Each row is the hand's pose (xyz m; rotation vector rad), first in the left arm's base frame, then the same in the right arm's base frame.
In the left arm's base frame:
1: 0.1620 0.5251 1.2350 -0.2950 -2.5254 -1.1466
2: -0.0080 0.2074 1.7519 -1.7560 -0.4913 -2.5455
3: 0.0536 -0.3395 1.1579 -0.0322 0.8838 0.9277
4: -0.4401 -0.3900 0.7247 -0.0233 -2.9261 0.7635
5: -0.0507 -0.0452 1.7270 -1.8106 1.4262 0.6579
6: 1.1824 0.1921 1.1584 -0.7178 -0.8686 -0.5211
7: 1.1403 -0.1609 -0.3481 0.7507 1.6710 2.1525
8: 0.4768 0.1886 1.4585 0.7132 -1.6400 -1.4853
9: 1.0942 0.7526 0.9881 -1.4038 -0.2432 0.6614
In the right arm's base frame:
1: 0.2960 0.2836 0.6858 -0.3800 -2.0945 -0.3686
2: 0.5502 0.2006 1.2563 -2.3199 -1.1084 -1.6566
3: 0.4583 -0.5382 0.9379 -0.1804 1.6882 0.9861
4: -0.1406 -0.8124 0.9476 0.4521 -2.1574 1.1120
5: 0.5878 -0.0415 1.3352 2.1958 -1.8620 -1.2394
6: 1.1534 0.0445 0.0810 -1.0459 -0.4270 0.1110
7: 0.4230 -0.9155 -0.8889 -1.1487 -2.2806 -1.5497
8: 0.7720 0.1038 0.7436 0.1621 -1.2287 -1.0302
9: 0.8066 0.4694 -0.1428 -1.4548 0.2558 1.3764

